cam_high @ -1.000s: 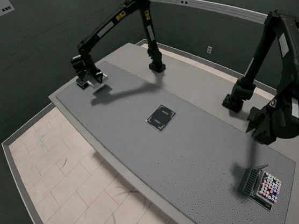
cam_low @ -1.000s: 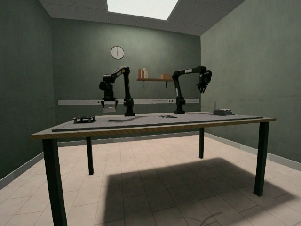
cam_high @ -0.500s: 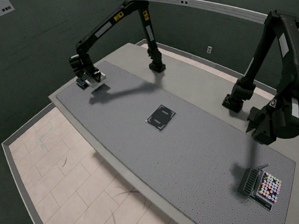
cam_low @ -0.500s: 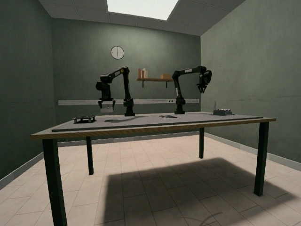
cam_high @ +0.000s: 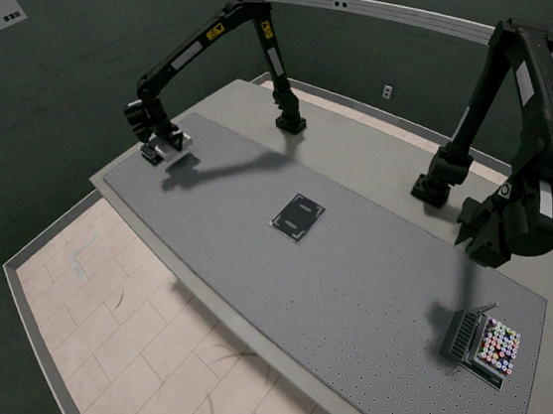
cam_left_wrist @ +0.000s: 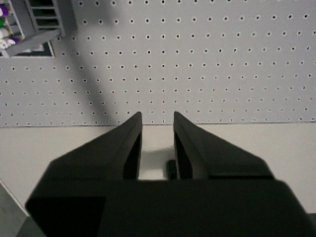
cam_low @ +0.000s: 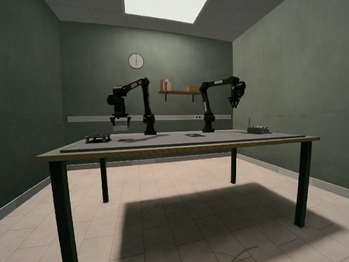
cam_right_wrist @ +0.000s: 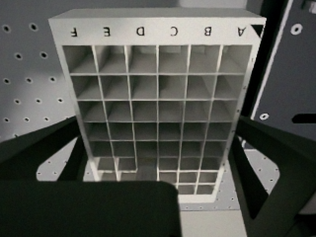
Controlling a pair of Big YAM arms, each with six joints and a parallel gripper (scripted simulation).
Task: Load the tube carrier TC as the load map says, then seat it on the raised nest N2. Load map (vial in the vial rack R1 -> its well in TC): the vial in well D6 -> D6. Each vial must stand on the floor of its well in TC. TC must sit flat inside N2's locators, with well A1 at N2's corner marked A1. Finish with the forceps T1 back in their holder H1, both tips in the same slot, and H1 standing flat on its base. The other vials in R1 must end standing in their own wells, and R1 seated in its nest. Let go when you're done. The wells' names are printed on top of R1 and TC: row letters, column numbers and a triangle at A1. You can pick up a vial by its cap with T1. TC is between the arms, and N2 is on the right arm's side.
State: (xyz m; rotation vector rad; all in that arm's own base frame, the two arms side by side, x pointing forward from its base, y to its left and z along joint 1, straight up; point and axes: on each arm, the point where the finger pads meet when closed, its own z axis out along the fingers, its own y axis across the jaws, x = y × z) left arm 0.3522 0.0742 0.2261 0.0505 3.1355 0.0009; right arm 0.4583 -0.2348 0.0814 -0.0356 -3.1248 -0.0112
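Right now the black nest is 140 mm to the right of my right hand, 50 mm below it and 10 mm ahead of it. The rest, counted from my right hand: tube carrier (right at my right hand); slotted holder (1120 mm to the left, 70 mm below, 40 mm behind).
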